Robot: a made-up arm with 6 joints. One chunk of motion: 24 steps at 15 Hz.
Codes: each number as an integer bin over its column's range. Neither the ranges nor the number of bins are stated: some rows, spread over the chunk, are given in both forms.
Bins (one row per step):
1: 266 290 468 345 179 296
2: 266 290 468 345 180 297
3: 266 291 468 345 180 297
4: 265 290 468 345 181 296
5: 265 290 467 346 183 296
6: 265 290 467 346 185 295
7: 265 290 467 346 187 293
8: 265 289 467 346 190 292
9: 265 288 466 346 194 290
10: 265 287 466 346 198 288
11: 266 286 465 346 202 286
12: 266 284 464 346 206 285
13: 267 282 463 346 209 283
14: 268 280 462 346 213 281
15: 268 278 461 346 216 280
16: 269 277 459 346 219 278
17: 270 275 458 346 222 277
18: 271 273 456 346 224 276
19: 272 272 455 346 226 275
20: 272 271 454 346 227 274
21: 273 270 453 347 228 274
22: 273 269 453 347 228 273
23: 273 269 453 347 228 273
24: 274 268 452 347 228 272
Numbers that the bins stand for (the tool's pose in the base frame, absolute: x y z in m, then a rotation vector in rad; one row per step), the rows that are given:
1: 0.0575 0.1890 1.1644 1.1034 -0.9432 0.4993
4: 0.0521 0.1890 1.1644 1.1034 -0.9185 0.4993
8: 0.0521 0.1836 1.1589 1.1158 -0.8075 0.4500
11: 0.0575 0.1671 1.1479 1.1158 -0.6596 0.3760
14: 0.0685 0.1342 1.1315 1.1158 -0.5240 0.3144
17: 0.0795 0.1068 1.1096 1.1158 -0.4130 0.2651
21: 0.0959 0.0795 1.0822 1.1281 -0.3390 0.2281
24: 0.1014 0.0685 1.0767 1.1281 -0.3390 0.2034
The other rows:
2: 0.0575 0.1890 1.1644 1.1034 -0.9308 0.5116
3: 0.0575 0.1945 1.1644 1.1034 -0.9308 0.5116
5: 0.0521 0.1890 1.1589 1.1158 -0.8938 0.4993
6: 0.0521 0.1890 1.1589 1.1158 -0.8692 0.4870
7: 0.0521 0.1890 1.1589 1.1158 -0.8445 0.4623
9: 0.0521 0.1781 1.1534 1.1158 -0.7582 0.4253
10: 0.0521 0.1726 1.1534 1.1158 -0.7089 0.4007
12: 0.0575 0.1562 1.1425 1.1158 -0.6103 0.3637
13: 0.0630 0.1452 1.1370 1.1158 -0.5733 0.3390
15: 0.0685 0.1233 1.1260 1.1158 -0.4870 0.3021
16: 0.0740 0.1178 1.1151 1.1158 -0.4500 0.2774
18: 0.0849 0.0959 1.0986 1.1158 -0.3884 0.2527
19: 0.0904 0.0904 1.0932 1.1158 -0.3637 0.2404
20: 0.0904 0.0849 1.0877 1.1158 -0.3514 0.2281
22: 0.0959 0.0740 1.0822 1.1281 -0.3390 0.2158
23: 0.0959 0.0740 1.0822 1.1281 -0.3390 0.2158

